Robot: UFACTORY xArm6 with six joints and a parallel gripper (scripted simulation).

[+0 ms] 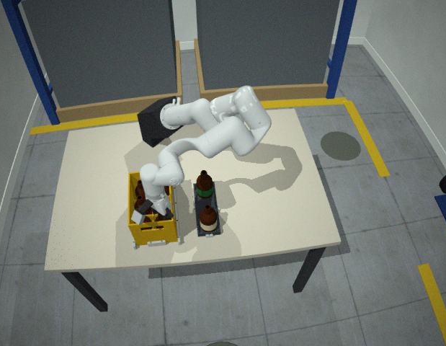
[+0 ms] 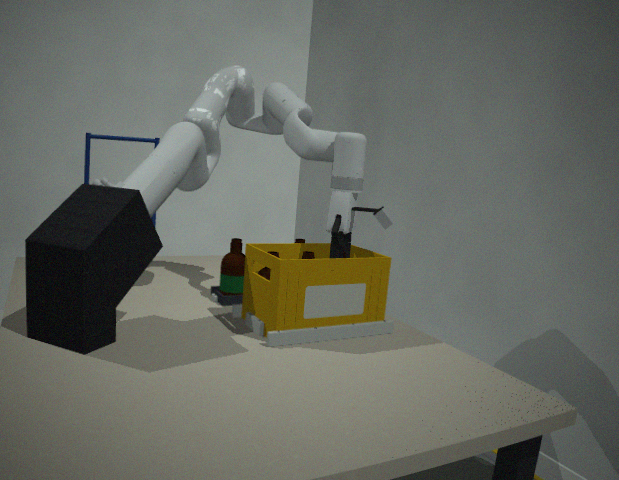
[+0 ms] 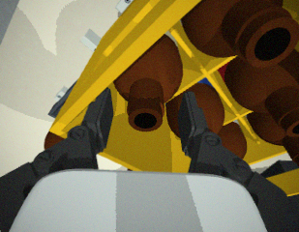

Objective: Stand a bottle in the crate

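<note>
Right now the yellow crate is 70 mm behind my hand, 70 mm to the right of it and 80 mm below it. From my hand the other things lie so: glass bottle: 60 mm behind, 180 mm to the left, 70 mm below.
</note>
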